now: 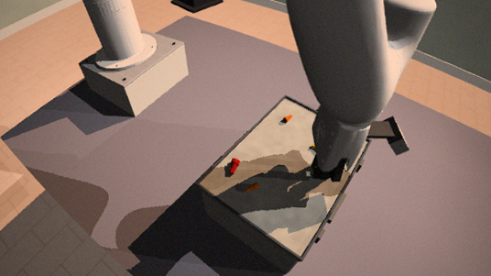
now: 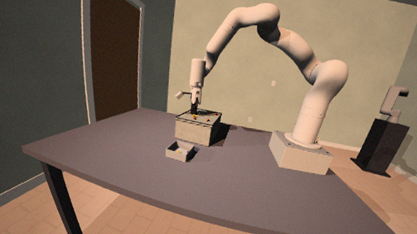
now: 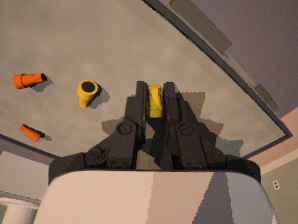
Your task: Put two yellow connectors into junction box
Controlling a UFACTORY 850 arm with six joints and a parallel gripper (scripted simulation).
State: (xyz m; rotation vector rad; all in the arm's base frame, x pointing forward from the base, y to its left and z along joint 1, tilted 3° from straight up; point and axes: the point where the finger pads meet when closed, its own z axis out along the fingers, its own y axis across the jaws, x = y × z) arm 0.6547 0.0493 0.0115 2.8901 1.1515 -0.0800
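The tool case is 50 mm behind my hand, 20 mm to the right of it and 50 mm below it. Round my hand: red connector 120 mm behind, 110 mm to the right, 10 mm below.
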